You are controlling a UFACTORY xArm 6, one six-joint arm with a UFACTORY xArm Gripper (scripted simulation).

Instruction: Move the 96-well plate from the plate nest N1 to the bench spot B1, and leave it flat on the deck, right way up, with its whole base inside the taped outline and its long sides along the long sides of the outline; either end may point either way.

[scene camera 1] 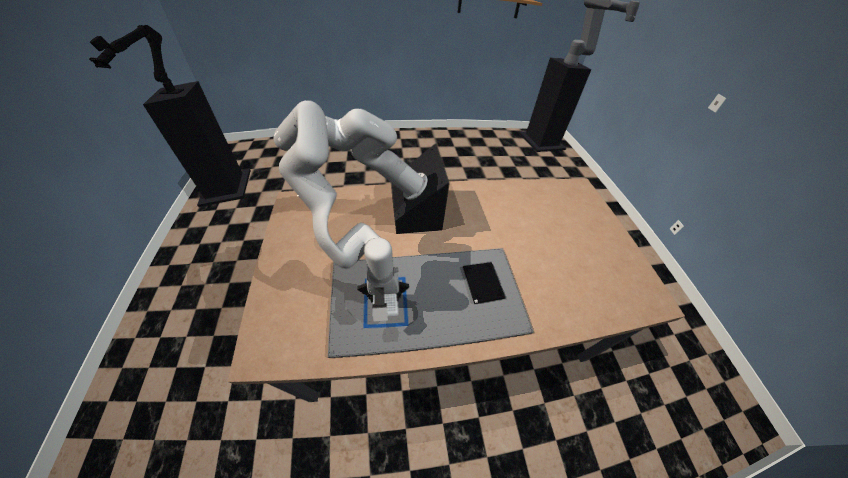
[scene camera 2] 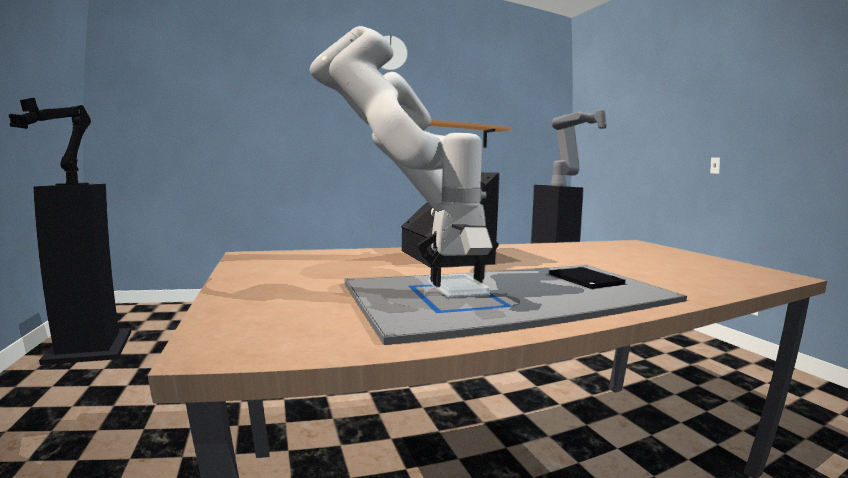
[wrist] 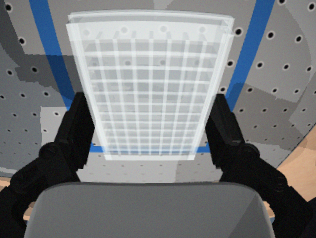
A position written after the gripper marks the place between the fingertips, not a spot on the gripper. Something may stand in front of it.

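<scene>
Black plate nest N1 (scene camera 1: 481, 280), the gripper (scene camera 1: 385, 298). 96-well plate (scene camera 2: 452, 285), the gripper (scene camera 2: 457, 284), black plate nest N1 (scene camera 2: 574, 275). The gripper (wrist: 150, 107), 96-well plate (wrist: 156, 117).
</scene>
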